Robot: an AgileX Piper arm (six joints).
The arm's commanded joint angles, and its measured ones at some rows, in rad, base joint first. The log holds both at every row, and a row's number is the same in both.
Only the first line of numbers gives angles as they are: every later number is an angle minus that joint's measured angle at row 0.
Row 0, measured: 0.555 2.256 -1.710 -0.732 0.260 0.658
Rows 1 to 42, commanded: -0.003 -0.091 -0.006 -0.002 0.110 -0.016; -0.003 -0.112 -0.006 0.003 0.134 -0.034; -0.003 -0.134 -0.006 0.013 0.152 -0.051; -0.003 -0.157 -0.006 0.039 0.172 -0.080; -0.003 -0.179 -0.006 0.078 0.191 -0.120; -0.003 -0.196 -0.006 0.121 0.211 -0.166; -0.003 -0.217 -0.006 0.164 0.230 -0.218; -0.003 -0.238 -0.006 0.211 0.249 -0.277; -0.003 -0.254 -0.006 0.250 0.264 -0.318; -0.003 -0.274 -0.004 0.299 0.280 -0.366; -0.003 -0.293 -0.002 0.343 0.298 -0.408; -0.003 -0.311 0.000 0.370 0.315 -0.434; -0.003 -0.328 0.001 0.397 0.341 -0.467; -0.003 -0.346 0.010 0.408 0.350 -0.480; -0.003 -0.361 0.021 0.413 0.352 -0.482; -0.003 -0.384 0.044 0.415 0.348 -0.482; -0.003 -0.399 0.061 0.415 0.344 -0.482; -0.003 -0.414 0.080 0.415 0.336 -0.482; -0.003 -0.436 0.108 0.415 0.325 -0.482; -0.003 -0.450 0.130 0.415 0.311 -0.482; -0.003 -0.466 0.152 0.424 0.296 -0.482; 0.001 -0.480 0.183 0.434 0.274 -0.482; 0.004 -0.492 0.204 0.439 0.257 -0.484; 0.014 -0.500 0.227 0.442 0.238 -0.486; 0.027 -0.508 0.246 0.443 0.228 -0.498; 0.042 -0.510 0.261 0.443 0.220 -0.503; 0.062 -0.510 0.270 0.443 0.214 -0.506; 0.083 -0.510 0.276 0.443 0.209 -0.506; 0.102 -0.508 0.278 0.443 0.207 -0.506; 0.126 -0.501 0.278 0.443 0.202 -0.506; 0.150 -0.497 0.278 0.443 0.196 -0.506; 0.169 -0.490 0.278 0.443 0.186 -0.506; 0.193 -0.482 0.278 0.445 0.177 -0.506; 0.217 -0.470 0.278 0.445 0.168 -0.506; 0.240 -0.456 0.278 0.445 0.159 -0.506; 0.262 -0.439 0.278 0.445 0.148 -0.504; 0.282 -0.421 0.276 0.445 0.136 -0.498; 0.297 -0.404 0.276 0.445 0.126 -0.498; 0.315 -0.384 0.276 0.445 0.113 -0.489; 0.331 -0.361 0.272 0.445 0.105 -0.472; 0.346 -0.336 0.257 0.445 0.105 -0.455; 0.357 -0.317 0.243 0.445 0.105 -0.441
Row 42, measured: 0.310 -0.388 0.274 0.445 0.133 -0.487
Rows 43 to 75, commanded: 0.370 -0.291 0.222 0.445 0.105 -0.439; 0.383 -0.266 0.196 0.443 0.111 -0.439; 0.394 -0.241 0.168 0.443 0.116 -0.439; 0.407 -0.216 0.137 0.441 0.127 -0.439; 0.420 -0.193 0.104 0.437 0.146 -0.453; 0.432 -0.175 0.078 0.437 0.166 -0.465; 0.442 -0.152 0.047 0.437 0.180 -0.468; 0.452 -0.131 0.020 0.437 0.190 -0.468; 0.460 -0.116 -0.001 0.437 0.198 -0.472; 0.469 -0.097 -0.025 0.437 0.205 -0.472; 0.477 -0.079 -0.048 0.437 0.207 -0.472; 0.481 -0.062 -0.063 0.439 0.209 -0.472; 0.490 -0.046 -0.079 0.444 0.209 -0.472; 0.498 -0.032 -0.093 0.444 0.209 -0.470; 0.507 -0.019 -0.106 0.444 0.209 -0.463; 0.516 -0.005 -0.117 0.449 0.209 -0.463; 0.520 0.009 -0.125 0.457 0.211 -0.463; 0.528 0.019 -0.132 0.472 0.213 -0.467; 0.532 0.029 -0.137 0.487 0.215 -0.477; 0.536 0.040 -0.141 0.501 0.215 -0.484; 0.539 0.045 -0.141 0.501 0.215 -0.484; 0.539 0.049 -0.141 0.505 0.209 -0.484; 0.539 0.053 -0.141 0.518 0.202 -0.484; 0.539 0.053 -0.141 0.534 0.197 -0.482; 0.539 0.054 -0.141 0.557 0.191 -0.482; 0.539 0.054 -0.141 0.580 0.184 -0.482; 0.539 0.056 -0.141 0.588 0.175 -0.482; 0.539 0.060 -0.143 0.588 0.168 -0.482; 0.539 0.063 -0.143 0.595 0.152 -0.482; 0.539 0.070 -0.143 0.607 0.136 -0.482; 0.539 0.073 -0.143 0.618 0.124 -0.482; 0.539 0.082 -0.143 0.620 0.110 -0.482; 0.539 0.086 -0.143 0.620 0.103 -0.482
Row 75, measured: 0.540 0.068 -0.134 0.596 0.161 -0.475
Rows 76 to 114, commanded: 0.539 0.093 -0.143 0.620 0.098 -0.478; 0.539 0.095 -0.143 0.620 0.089 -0.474; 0.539 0.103 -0.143 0.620 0.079 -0.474; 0.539 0.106 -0.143 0.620 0.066 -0.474; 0.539 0.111 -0.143 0.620 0.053 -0.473; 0.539 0.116 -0.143 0.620 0.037 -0.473; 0.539 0.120 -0.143 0.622 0.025 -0.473; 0.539 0.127 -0.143 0.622 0.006 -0.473; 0.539 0.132 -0.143 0.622 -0.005 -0.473; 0.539 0.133 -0.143 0.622 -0.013 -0.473; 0.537 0.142 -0.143 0.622 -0.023 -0.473; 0.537 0.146 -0.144 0.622 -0.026 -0.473; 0.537 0.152 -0.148 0.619 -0.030 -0.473; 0.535 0.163 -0.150 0.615 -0.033 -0.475; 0.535 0.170 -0.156 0.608 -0.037 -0.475; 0.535 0.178 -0.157 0.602 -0.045 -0.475; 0.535 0.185 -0.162 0.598 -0.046 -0.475; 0.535 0.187 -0.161 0.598 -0.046 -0.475; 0.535 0.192 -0.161 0.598 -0.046 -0.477; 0.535 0.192 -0.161 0.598 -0.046 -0.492; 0.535 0.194 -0.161 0.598 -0.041 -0.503; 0.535 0.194 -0.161 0.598 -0.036 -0.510; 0.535 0.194 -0.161 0.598 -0.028 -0.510; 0.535 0.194 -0.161 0.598 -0.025 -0.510; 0.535 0.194 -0.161 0.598 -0.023 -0.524; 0.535 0.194 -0.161 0.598 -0.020 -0.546; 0.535 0.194 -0.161 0.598 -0.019 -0.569; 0.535 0.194 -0.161 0.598 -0.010 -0.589; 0.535 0.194 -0.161 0.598 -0.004 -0.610; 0.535 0.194 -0.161 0.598 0.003 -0.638; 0.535 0.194 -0.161 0.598 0.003 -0.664; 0.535 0.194 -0.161 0.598 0.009 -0.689; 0.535 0.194 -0.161 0.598 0.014 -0.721; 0.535 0.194 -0.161 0.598 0.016 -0.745; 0.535 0.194 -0.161 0.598 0.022 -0.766; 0.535 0.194 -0.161 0.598 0.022 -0.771; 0.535 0.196 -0.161 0.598 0.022 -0.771; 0.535 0.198 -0.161 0.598 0.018 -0.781; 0.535 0.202 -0.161 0.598 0.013 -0.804
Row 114, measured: 0.541 0.194 -0.151 0.606 0.018 -0.743
